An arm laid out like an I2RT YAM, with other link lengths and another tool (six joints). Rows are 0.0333 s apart.
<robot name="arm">
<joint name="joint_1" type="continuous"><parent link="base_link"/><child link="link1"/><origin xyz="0 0 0.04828"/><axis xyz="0 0 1"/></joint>
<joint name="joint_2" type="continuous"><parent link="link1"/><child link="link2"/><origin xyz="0.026 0.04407 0.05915" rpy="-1.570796 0 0"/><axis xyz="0 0 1"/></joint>
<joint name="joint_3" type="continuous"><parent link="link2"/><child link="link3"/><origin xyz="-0.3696 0 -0.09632" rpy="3.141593 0 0"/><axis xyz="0 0 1"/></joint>
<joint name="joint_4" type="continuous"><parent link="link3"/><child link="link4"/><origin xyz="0.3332 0.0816 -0.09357"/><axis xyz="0 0 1"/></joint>
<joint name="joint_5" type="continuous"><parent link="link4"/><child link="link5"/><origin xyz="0.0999 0.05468 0.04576" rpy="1.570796 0 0"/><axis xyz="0 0 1"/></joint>
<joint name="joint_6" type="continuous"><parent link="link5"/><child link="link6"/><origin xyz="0.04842 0 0.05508" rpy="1.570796 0 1.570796"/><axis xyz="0 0 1"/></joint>
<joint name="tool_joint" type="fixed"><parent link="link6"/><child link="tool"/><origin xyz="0.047 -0.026 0.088" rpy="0 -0.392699 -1.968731"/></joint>
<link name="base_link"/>
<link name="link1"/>
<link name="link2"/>
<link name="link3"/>
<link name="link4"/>
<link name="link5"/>
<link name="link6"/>
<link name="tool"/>
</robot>
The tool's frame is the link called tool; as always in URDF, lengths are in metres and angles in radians. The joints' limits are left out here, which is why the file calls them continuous.
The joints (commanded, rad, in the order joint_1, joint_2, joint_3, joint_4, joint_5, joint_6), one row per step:
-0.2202 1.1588 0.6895 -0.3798 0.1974 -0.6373
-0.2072 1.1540 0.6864 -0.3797 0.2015 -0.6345
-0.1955 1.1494 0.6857 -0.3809 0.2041 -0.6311
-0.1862 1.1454 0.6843 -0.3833 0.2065 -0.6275
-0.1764 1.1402 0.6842 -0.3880 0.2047 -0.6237
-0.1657 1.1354 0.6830 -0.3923 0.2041 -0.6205
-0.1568 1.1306 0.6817 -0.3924 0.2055 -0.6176
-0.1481 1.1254 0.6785 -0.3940 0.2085 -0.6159
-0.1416 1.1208 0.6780 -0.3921 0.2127 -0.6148
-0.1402 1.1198 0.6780 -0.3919 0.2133 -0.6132
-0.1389 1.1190 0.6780 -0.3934 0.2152 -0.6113
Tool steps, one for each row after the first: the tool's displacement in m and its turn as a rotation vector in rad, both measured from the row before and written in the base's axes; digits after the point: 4 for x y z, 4 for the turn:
0.0002 0.0046 0.0003 -0.0017 -0.0020 0.0082
0.0004 0.0042 0.0012 -0.0004 -0.0034 0.0075
-0.0002 0.0033 0.0004 0.0004 -0.0010 0.0051
-0.0001 0.0040 0.0009 0.0035 -0.0018 0.0082
-0.0002 0.0042 0.0003 0.0025 -0.0004 0.0088
0.0000 0.0032 0.0011 0.0002 -0.0041 0.0058
-0.0007 0.0031 0.0000 -0.0012 -0.0006 0.0055
0.0001 0.0020 0.0019 -0.0033 -0.0058 0.0029
0.0000 0.0004 0.0004 0.0004 -0.0016 -0.0002
-0.0003 0.0002 0.0001 -0.0001 0.0003 -0.0014

